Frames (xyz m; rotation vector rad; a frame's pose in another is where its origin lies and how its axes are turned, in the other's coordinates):
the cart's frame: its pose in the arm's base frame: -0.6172 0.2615 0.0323 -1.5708 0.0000 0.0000
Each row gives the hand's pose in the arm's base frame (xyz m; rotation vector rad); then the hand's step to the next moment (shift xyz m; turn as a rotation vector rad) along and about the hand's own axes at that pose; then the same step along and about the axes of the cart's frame.
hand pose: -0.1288 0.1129 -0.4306 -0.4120 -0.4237 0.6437
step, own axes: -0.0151 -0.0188 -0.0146 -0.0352 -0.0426 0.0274
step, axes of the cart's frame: 0.0054 0.0067 -0.0268 -0.0184 -0.0351 -0.0473
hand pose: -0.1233 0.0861 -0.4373 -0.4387 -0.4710 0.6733
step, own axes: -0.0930 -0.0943 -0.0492 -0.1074 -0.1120 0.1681
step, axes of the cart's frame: 0.0086 0.0151 -0.1402 -0.1108 -0.1657 -0.1122
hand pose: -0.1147 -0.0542 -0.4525 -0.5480 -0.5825 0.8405
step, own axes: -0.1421 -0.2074 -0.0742 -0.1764 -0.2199 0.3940
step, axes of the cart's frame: 0.0819 -0.0459 -0.2448 -0.2417 -0.3799 -0.1789
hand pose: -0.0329 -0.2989 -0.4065 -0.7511 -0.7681 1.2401
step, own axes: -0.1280 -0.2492 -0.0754 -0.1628 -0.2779 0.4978
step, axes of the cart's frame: 0.1741 -0.1549 -0.1728 -0.2961 -0.4858 -0.1669
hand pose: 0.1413 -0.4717 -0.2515 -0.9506 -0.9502 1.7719
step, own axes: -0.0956 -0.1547 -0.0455 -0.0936 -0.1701 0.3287
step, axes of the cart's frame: 0.1228 -0.1383 -0.0305 -0.2044 -0.3060 -0.1016
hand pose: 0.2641 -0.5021 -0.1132 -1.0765 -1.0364 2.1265
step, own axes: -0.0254 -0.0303 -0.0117 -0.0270 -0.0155 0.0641
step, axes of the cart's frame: 0.0269 -0.0311 0.0031 -0.0372 -0.0489 -0.0361
